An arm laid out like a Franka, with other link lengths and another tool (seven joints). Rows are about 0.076 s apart.
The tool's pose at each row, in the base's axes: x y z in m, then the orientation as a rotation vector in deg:
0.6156 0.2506 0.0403 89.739 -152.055 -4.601
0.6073 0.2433 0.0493 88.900 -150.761 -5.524
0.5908 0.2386 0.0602 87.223 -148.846 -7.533
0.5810 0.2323 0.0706 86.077 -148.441 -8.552
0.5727 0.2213 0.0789 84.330 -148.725 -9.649
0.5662 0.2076 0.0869 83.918 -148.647 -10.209
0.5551 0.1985 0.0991 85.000 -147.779 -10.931
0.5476 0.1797 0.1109 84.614 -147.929 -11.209
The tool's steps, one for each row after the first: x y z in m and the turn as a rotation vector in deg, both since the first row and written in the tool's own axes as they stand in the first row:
0.0106 0.0044 -0.0084 -1.312 0.982 0.063
0.0230 0.0173 -0.0181 -3.737 2.356 0.398
0.0335 0.0236 -0.0278 -4.796 2.737 0.921
0.0473 0.0262 -0.0356 -5.744 2.801 2.016
0.0626 0.0258 -0.0433 -6.198 2.804 2.224
0.0762 0.0320 -0.0547 -6.697 2.739 1.299
0.0966 0.0304 -0.0662 -6.885 2.671 1.568

